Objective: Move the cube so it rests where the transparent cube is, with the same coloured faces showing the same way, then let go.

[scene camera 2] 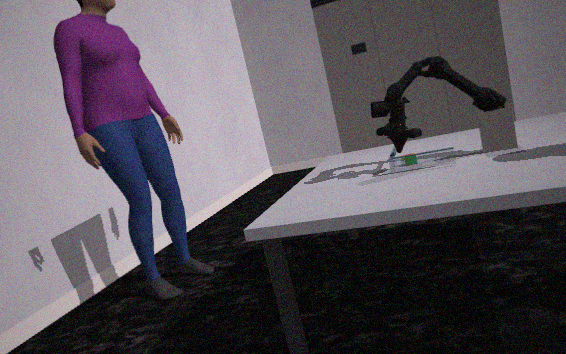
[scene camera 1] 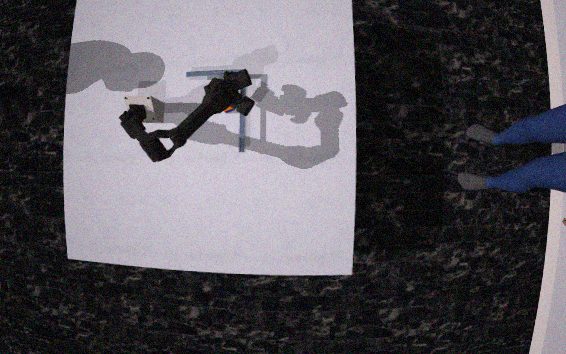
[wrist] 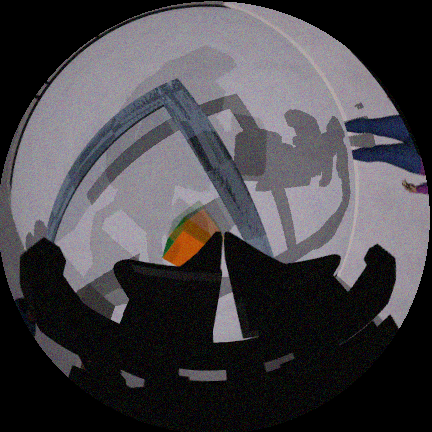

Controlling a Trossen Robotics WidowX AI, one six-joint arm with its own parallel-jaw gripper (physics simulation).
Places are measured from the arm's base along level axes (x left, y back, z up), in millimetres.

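Pixels of known places: gripper, fingertip midpoint: (scene camera 2: pixel 399 152) (scene camera 1: pixel 236 102) (wrist: pixel 221 236); arm's base, link origin: (scene camera 2: pixel 498 121) (scene camera 1: pixel 138 111).
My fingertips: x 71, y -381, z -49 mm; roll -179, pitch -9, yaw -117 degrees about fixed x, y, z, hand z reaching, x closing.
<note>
For each thing: its top centre in the pictures, then the offset to it from my fingertips. Level surfaces: height alone.
- solid cube, top centre: (wrist: pixel 188 254) (scene camera 1: pixel 227 105) dx -13, dy +37, dz -16 mm
- transparent cube, top centre: (wrist: pixel 197 237) dx +0, dy +20, dz -16 mm
- white table, surface height: dz -56 mm
The solid cube (scene camera 1: pixel 229 108) (scene camera 2: pixel 410 159) (wrist: pixel 184 247) sits on the table, with an orange face up and a green face on a side. In the wrist view the transparent cube (wrist: pixel 206 221), with faint orange and green faces, partly overlaps the solid cube, offset from it and turned differently. My gripper (scene camera 2: pixel 399 151) (wrist: pixel 221 236) is shut with nothing between its fingertips, which point down just above and beside the cube. In the wrist view the left finger hides part of the cube. In scene camera 1 the arm covers most of it.
A blue-grey bar frame forms a corner around the cubes: one bar (scene camera 1: pixel 242 135) (wrist: pixel 215 160) runs close beside them, the other (scene camera 1: pixel 205 73) (wrist: pixel 82 162) lies farther off. Arm shadows cross the white table (scene camera 1: pixel 210 215) (scene camera 2: pixel 320 210). A person (scene camera 2: pixel 110 75) stands beyond the table's edge.
</note>
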